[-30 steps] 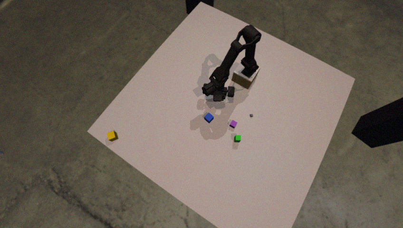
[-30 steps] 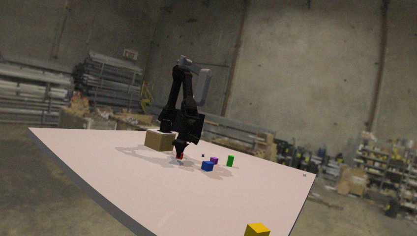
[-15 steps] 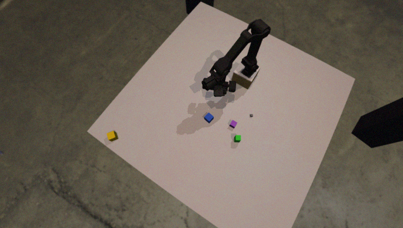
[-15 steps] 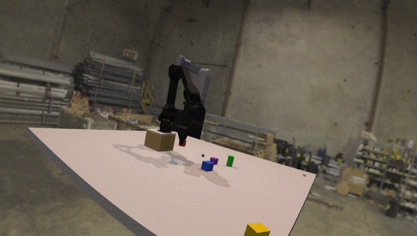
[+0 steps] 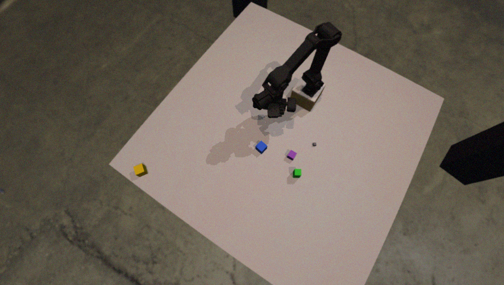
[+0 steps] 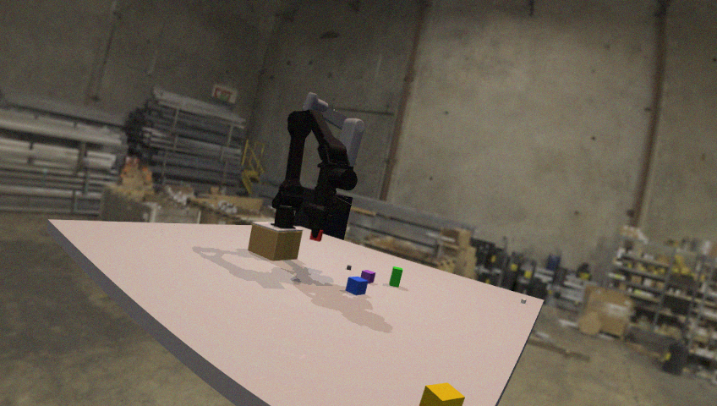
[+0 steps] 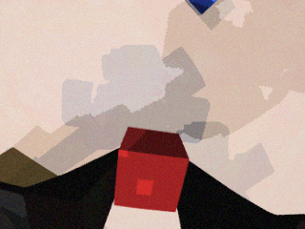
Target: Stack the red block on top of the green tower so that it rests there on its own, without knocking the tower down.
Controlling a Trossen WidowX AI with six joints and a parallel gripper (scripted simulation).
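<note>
The purple block is 190 mm to the left of my gripper tip, 110 mm below it and 80 mm ahead of it. The rest, counted from my gripper tip: tiny grey cube: 240 mm to the left, 120 mm below, 50 mm behind; then blue block: 140 mm ahead, 100 mm below, 50 mm to the left; then red block: 10 mm above.
</note>
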